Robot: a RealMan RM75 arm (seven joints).
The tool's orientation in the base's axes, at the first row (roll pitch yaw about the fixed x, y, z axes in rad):
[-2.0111, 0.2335, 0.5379]
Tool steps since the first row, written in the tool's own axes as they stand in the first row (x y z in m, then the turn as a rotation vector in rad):
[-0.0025, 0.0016, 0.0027, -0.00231, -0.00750, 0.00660]
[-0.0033, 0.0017, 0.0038, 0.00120, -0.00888, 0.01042]
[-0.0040, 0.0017, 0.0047, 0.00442, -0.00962, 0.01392]
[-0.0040, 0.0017, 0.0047, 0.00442, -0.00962, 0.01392]
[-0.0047, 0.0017, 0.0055, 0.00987, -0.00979, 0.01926]
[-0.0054, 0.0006, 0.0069, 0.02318, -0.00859, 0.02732]
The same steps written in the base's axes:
[-0.0035, 0.0000, -0.0019, -0.00584, 0.00719, 0.00440]
[-0.0048, 0.0003, -0.0023, -0.00505, 0.01237, 0.00322]
[-0.0059, 0.0006, -0.0025, -0.00431, 0.01687, 0.00167]
[-0.0059, 0.0006, -0.0025, -0.00431, 0.01687, 0.00167]
[-0.0069, 0.0008, -0.0027, -0.00269, 0.02354, -0.00165]
[-0.0083, 0.0020, -0.0021, 0.00406, 0.03546, -0.00913]

